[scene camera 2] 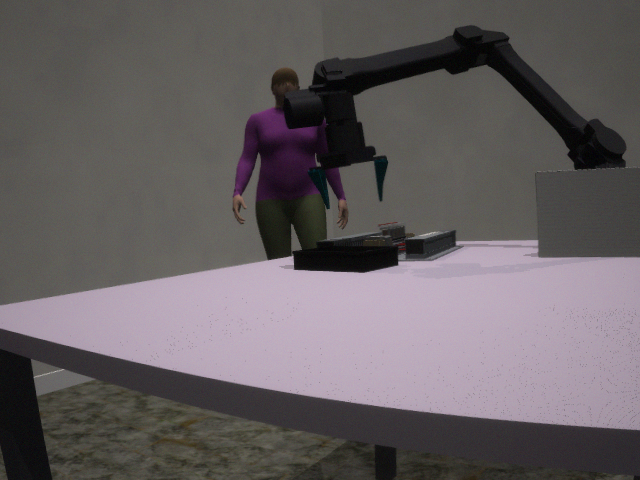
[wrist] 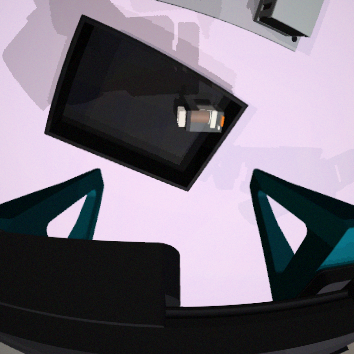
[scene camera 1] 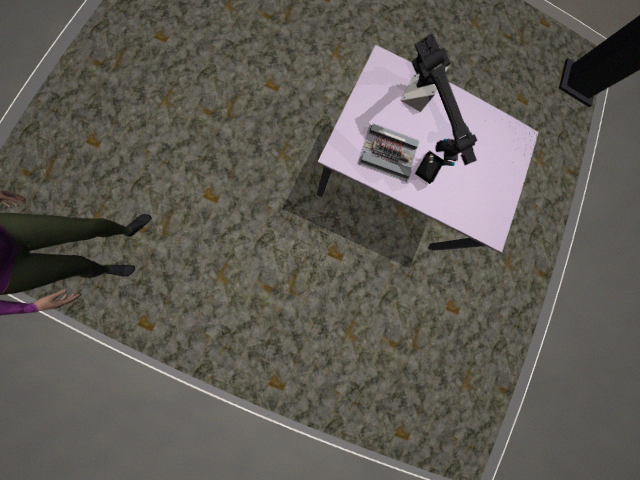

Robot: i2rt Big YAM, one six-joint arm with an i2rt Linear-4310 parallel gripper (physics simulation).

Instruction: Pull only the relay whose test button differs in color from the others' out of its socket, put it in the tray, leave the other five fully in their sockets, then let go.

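Where they show: gripper, fingertip midpoint: (scene camera 2: 354,205) (wrist: 176,176) (scene camera 1: 441,156); arm's base at its link origin: (scene camera 2: 605,202) (scene camera 1: 428,80).
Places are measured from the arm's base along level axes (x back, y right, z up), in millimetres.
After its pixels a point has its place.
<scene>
A clear-cased relay (wrist: 200,118) @(x -411, y -211, z -69 mm) (scene camera 1: 430,158) @(x -415, y -207, z -73 mm) with an orange test button lies on its side inside the black tray (wrist: 107,145) @(x -489, y -274, z -84 mm) (scene camera 2: 343,259) @(x -434, y -285, z -78 mm) (scene camera 1: 427,173) @(x -498, y -232, z -97 mm), near one end wall. My gripper (wrist: 176,176) @(x -437, y -230, z 15 mm) (scene camera 2: 354,204) @(x -437, y -230, z 15 mm) (scene camera 1: 448,152) @(x -437, y -230, z 15 mm) is open and empty, and hangs above and beside the tray, clear of the relay. The row of other relays (scene camera 1: 390,148) (scene camera 2: 393,230) stands on the panel; they are too small to tell their button colors or exact seating. The relay in the tray is hidden by its wall in the scene camera 2 view.
The grey panel with two long wiring ducts (scene camera 1: 385,164) (scene camera 2: 430,244) @(x -362, y -52, z -72 mm) (wrist: 290,16) @(x -381, y -96, z -57 mm) lies close beside the tray. The arm's pale base block (scene camera 2: 586,211) @(x -35, y -57, z -14 mm) (scene camera 1: 419,95) @(x -117, y 14, z -8 mm) stands at the table's back edge. A person (scene camera 2: 286,149) stands beyond the table.
</scene>
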